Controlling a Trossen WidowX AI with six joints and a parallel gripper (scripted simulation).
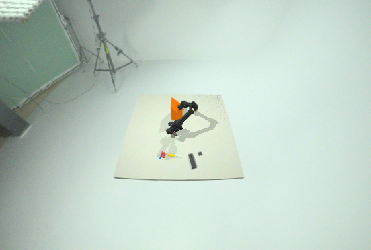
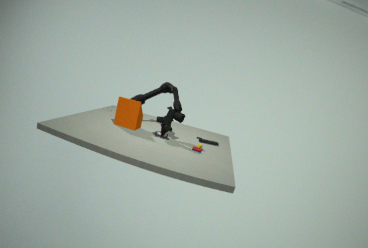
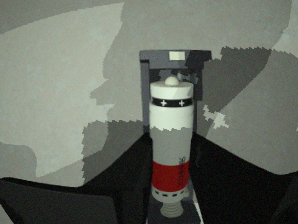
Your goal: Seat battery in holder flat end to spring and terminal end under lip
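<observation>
Right now the white battery is 10 mm above my gripper tip. Round my gripper tip: black battery door 270 mm ahead, 290 mm to the left, 10 mm below; black remote 360 mm ahead, 200 mm to the left.
</observation>
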